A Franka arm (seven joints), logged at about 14 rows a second.
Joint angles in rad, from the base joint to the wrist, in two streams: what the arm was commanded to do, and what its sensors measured. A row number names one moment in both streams.
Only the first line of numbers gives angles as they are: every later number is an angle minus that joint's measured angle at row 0.
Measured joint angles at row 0: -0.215, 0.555, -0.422, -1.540, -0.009, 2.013, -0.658
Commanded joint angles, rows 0 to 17: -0.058, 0.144, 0.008, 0.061, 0.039, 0.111, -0.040; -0.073, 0.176, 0.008, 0.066, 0.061, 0.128, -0.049; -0.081, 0.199, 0.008, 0.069, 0.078, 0.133, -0.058; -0.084, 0.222, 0.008, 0.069, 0.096, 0.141, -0.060; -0.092, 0.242, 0.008, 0.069, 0.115, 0.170, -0.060; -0.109, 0.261, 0.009, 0.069, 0.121, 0.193, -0.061; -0.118, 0.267, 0.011, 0.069, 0.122, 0.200, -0.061; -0.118, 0.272, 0.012, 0.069, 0.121, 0.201, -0.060; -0.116, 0.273, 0.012, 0.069, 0.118, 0.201, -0.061; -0.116, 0.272, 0.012, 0.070, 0.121, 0.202, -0.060; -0.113, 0.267, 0.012, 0.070, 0.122, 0.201, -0.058; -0.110, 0.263, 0.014, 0.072, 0.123, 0.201, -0.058; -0.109, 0.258, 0.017, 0.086, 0.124, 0.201, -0.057; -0.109, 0.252, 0.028, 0.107, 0.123, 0.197, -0.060; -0.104, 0.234, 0.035, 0.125, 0.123, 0.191, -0.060; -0.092, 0.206, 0.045, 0.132, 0.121, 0.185, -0.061; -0.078, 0.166, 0.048, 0.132, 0.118, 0.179, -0.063; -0.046, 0.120, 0.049, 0.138, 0.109, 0.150, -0.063
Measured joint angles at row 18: -0.083, 0.217, 0.040, 0.141, 0.105, 0.198, -0.040
